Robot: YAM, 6 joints.
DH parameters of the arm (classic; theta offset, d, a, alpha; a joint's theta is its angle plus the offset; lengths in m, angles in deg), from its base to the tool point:
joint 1: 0 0.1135 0.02 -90
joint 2: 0 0 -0.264 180
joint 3: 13.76 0 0.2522 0
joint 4: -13.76 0 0.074 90
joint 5: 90 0 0 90
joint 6: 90 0.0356 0 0
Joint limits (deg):
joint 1: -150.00..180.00
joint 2: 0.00..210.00
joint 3: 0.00..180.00
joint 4: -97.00..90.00
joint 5: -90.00..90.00
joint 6: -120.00..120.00
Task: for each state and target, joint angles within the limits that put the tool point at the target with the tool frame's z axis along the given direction. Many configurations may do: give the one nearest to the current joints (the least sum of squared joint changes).
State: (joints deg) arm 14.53 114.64 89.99 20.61 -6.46 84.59
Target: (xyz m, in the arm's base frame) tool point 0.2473 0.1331 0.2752 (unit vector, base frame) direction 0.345 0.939 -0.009
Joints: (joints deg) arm 22.98 73.69 38.93 34.01 -46.84 84.59
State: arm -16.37 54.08 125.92 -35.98 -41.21 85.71
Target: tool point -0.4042 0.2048 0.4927 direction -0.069 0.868 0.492
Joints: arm -23.41 28.84 150.37 8.14 -50.27 85.71
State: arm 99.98 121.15 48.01 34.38 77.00 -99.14
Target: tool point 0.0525 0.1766 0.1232 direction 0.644 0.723 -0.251
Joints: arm 78.91 74.77 2.63 55.38 29.52 -99.14
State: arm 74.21 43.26 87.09 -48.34 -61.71 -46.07
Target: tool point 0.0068 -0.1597 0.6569 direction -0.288 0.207 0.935
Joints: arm 95.83 45.07 125.76 -4.80 -15.40 -46.07
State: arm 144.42 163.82 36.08 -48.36 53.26 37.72
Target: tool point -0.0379 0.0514 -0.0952 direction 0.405 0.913 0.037
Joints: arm 160.16 190.45 47.80 -64.84 85.40 37.72
